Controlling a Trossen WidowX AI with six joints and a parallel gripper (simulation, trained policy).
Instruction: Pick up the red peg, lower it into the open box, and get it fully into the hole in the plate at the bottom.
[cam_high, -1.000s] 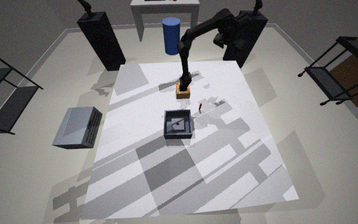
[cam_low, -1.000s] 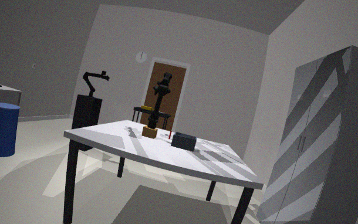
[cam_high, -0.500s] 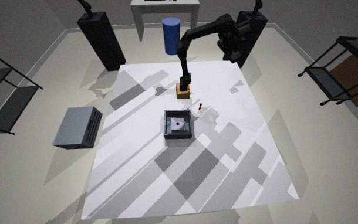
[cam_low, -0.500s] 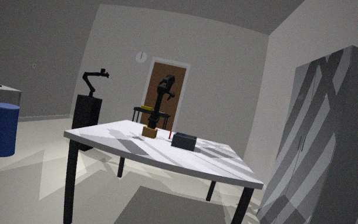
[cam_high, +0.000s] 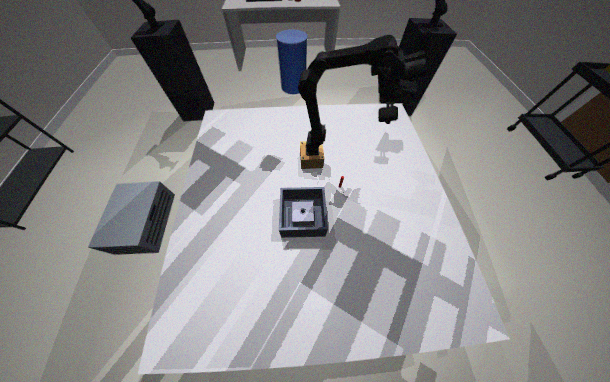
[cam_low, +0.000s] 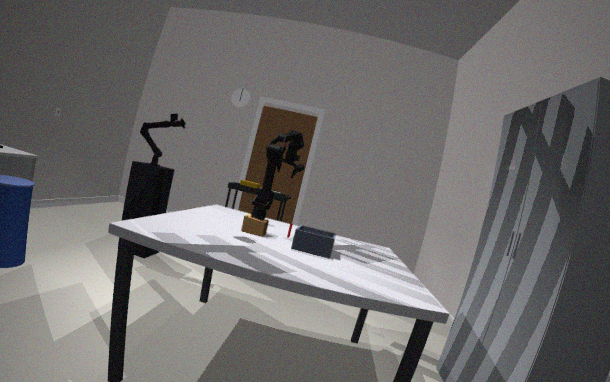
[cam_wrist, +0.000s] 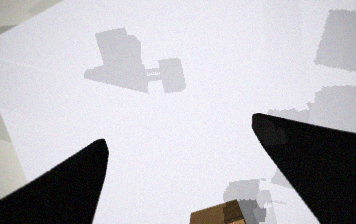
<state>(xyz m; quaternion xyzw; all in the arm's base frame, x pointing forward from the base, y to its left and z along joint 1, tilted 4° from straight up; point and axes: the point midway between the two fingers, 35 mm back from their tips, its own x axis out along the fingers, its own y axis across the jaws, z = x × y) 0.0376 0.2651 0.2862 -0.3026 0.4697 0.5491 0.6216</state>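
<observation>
Right now the red peg is 290 mm below my gripper tip, 160 mm to the right of it and 120 mm ahead of it. The rest, counted from my gripper tip: dark grey box: 350 mm to the right, 300 mm below, 270 mm ahead; light plate: 350 mm to the right, 280 mm below, 270 mm ahead.
</observation>
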